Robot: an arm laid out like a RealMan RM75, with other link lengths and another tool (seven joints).
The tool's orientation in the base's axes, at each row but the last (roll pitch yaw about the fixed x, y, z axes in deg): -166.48, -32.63, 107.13; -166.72, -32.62, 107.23; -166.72, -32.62, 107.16; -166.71, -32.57, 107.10; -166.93, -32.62, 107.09; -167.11, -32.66, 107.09; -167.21, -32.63, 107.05; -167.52, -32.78, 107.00; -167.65, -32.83, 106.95; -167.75, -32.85, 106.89; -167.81, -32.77, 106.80
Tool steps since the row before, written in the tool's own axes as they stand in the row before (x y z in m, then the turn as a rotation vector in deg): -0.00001, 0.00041, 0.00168, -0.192, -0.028, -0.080; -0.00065, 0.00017, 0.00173, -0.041, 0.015, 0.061; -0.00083, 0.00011, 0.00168, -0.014, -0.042, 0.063; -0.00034, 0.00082, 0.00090, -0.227, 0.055, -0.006; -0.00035, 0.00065, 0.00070, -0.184, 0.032, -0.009; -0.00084, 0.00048, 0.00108, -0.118, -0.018, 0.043; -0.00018, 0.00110, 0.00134, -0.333, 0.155, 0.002; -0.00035, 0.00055, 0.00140, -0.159, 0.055, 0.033; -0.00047, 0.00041, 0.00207, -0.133, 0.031, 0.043; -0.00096, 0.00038, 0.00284, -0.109, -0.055, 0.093; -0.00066, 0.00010, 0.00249, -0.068, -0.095, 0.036
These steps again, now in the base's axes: -0.00027, 0.00088, -0.00146, 0.053, -0.200, -0.033; -0.00033, 0.00030, -0.00180, 0.001, 0.000, -0.075; -0.00032, 0.00010, -0.00185, -0.058, -0.001, -0.051; 0.00048, 0.00045, -0.00108, 0.108, -0.163, -0.128; 0.00041, 0.00028, -0.00089, 0.078, -0.139, -0.098; 0.00024, -0.00001, -0.00143, -0.003, -0.083, -0.096; 0.00054, 0.00088, -0.00140, 0.221, -0.205, -0.210; 0.00008, 0.00056, -0.00144, 0.077, -0.091, -0.123; -0.00026, 0.00070, -0.00203, 0.045, -0.076, -0.113; -0.00044, 0.00064, -0.00292, -0.056, -0.068, -0.126; -0.00063, 0.00062, -0.00242, -0.082, -0.076, -0.050
